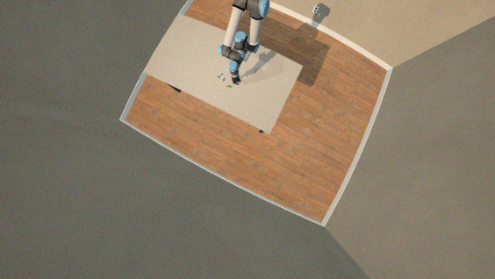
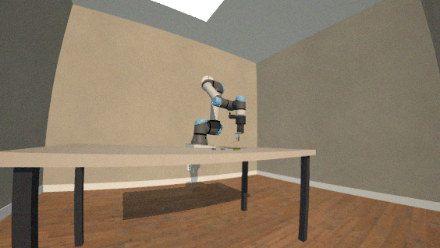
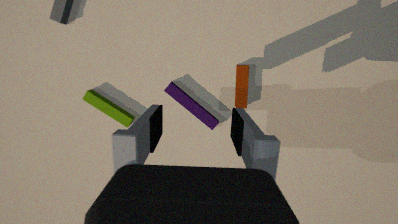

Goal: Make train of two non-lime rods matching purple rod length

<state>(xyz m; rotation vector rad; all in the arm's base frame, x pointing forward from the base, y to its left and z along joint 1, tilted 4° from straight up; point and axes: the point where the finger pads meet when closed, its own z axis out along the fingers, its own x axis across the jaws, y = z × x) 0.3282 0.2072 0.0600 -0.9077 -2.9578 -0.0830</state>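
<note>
Now: the small blue rod 200 mm to the right of my hand, 70 mm below it and 10 mm ahead of it. Also, from my hand: purple rod: 70 mm below, 10 mm ahead; then orange rod: 70 mm below, 40 mm behind, 10 mm to the left; then lime rod: 80 mm ahead, 70 mm below, 40 mm to the right.
</note>
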